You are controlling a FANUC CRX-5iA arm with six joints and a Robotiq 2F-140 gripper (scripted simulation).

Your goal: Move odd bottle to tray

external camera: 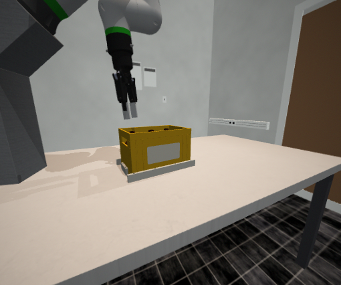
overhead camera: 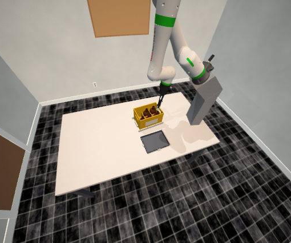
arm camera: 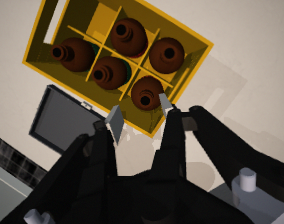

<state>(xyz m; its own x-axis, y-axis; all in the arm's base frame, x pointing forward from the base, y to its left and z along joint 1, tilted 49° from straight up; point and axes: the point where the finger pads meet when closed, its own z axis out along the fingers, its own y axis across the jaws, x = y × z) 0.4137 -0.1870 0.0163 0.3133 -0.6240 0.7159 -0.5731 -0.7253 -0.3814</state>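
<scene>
Right now the brown bottle is 16 cm below my hand, 9 cm ahead of it and 2 cm to the right of it. Also, from my hand: crate (17 cm below, 8 cm ahead, 6 cm to the right); dark grey tray (24 cm below, 19 cm to the left, 19 cm ahead).
</scene>
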